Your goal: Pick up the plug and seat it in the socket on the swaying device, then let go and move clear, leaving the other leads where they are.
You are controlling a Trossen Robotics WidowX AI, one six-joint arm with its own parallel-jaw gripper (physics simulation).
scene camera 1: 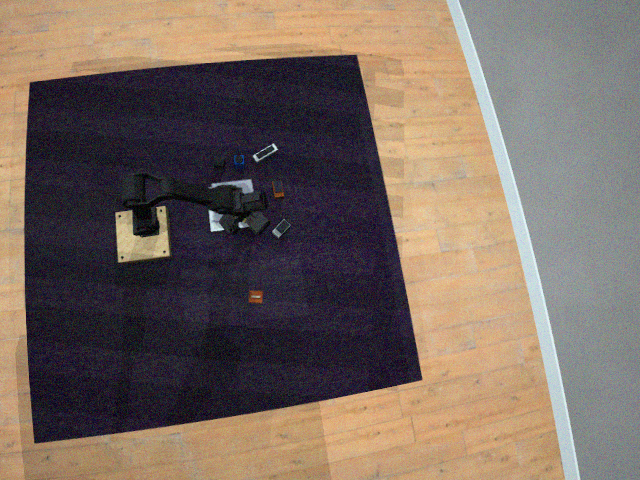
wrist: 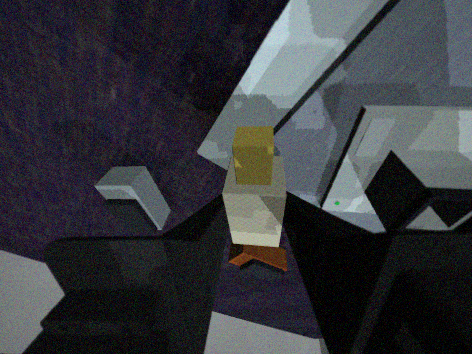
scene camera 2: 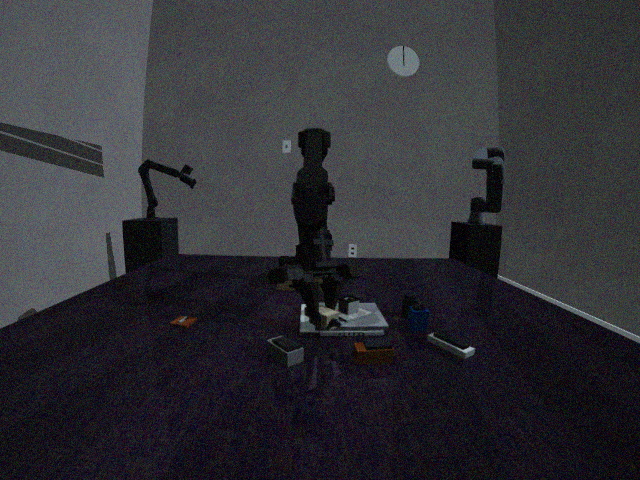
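The plug, a cream block [wrist: 255,220] [scene camera 2: 329,313] with a yellow tip [wrist: 254,157], is between the fingers of my gripper [wrist: 254,198] [scene camera 2: 326,316] [scene camera 1: 242,223]. The gripper is shut on its cream body, and the yellow tip stands free in the wrist view. The plug is over the edge of the pale flat device [scene camera 1: 242,184] [scene camera 2: 373,318] [wrist: 280,65]. The socket, a grey box [scene camera 2: 349,305] [wrist: 397,185] with a dark-rimmed opening, stands on the device beside the plug. My right finger partly hides it in the wrist view. Whether the plug touches the device cannot be told.
Around the device lie a grey piece [scene camera 1: 281,228] [scene camera 2: 294,356] [wrist: 132,177], an orange piece [scene camera 1: 278,189] [scene camera 2: 373,353] [wrist: 267,256], a white-framed piece [scene camera 1: 255,156] [scene camera 2: 467,352], a blue piece [scene camera 1: 238,159] [scene camera 2: 418,319] and a black piece [scene camera 1: 219,163]. A flat orange piece [scene camera 1: 255,296] [scene camera 2: 183,321] lies farther off.
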